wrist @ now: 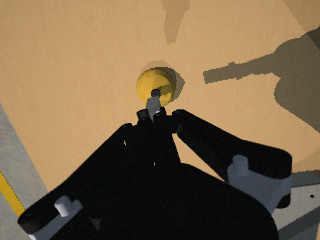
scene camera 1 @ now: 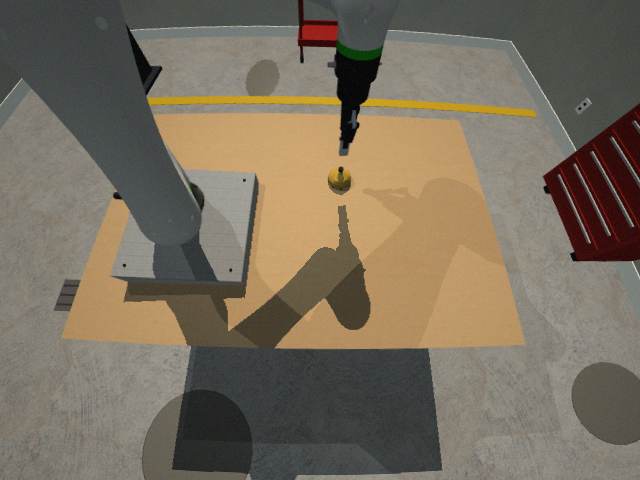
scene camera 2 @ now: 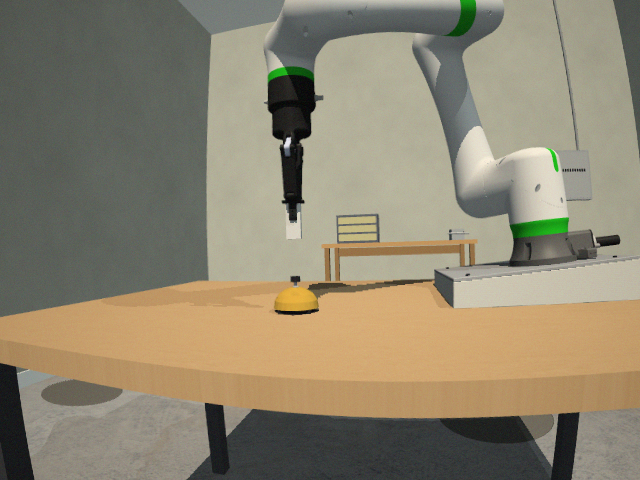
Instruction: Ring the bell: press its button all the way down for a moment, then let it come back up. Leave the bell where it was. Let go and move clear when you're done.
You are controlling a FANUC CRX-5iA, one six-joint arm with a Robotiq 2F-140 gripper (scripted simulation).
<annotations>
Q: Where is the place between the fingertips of my gripper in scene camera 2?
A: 294, 239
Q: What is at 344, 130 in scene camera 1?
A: My gripper.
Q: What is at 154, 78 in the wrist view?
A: A yellow dome bell.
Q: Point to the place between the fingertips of my gripper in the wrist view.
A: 155, 106
</annotations>
